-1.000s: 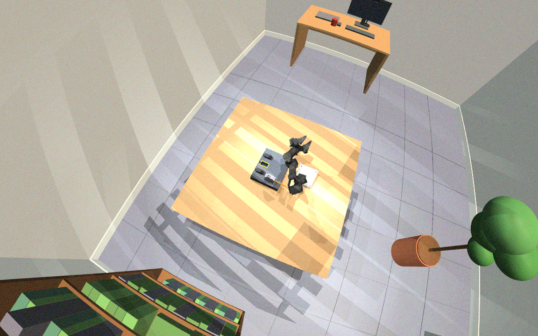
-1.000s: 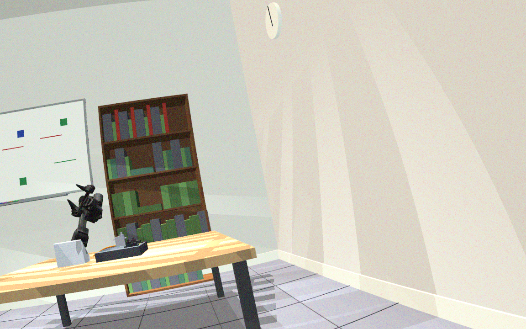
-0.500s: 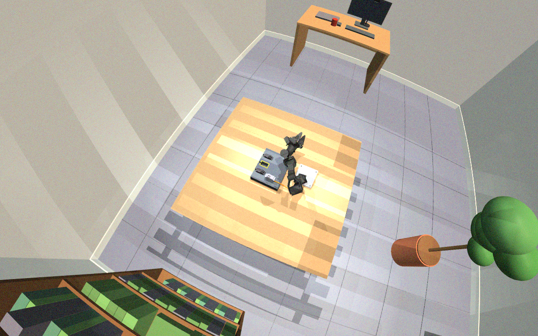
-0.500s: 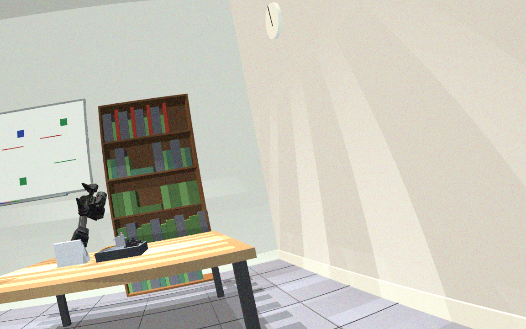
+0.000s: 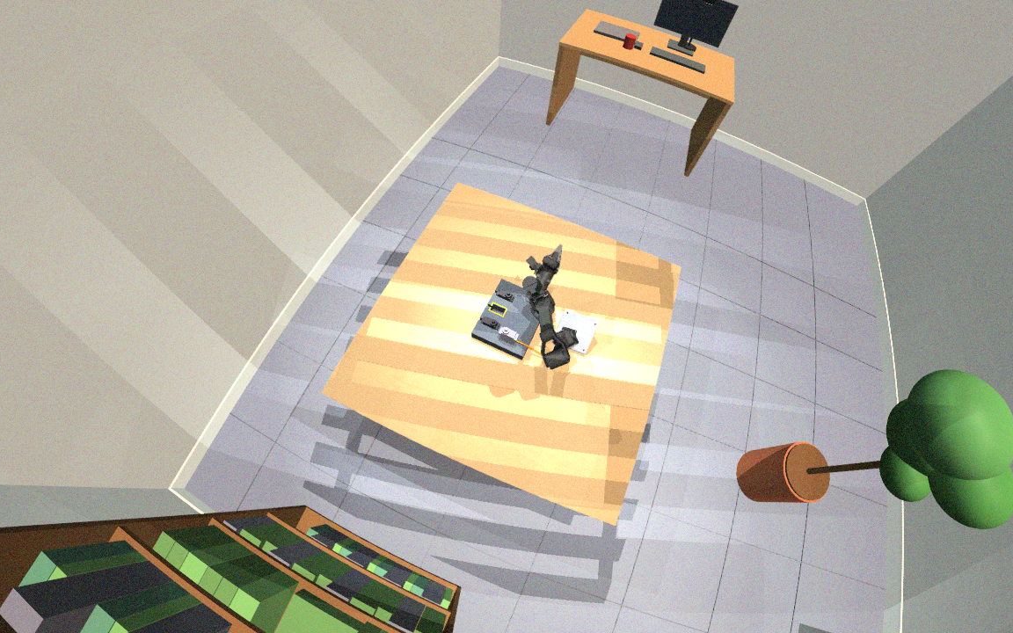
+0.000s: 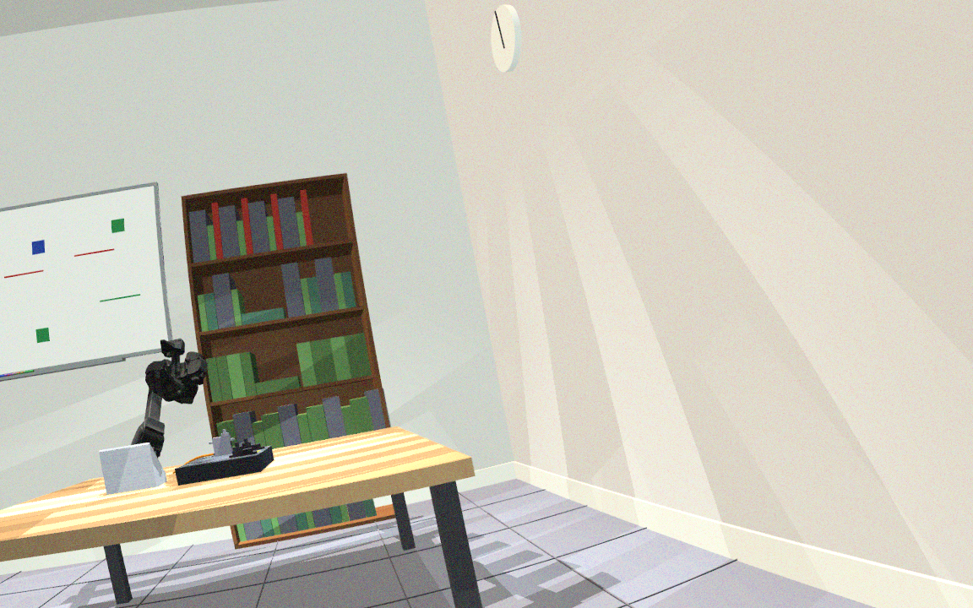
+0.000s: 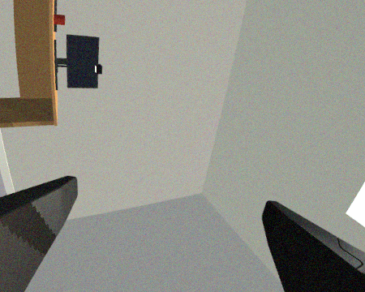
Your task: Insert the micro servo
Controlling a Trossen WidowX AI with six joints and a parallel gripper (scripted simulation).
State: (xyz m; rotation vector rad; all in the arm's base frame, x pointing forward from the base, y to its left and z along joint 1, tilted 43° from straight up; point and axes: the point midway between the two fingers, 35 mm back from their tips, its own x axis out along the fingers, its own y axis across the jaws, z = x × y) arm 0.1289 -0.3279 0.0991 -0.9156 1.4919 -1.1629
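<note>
Now: gripper tip 70 mm short of the robot deck, 200 mm to the right of it and 340 mm above it.
</note>
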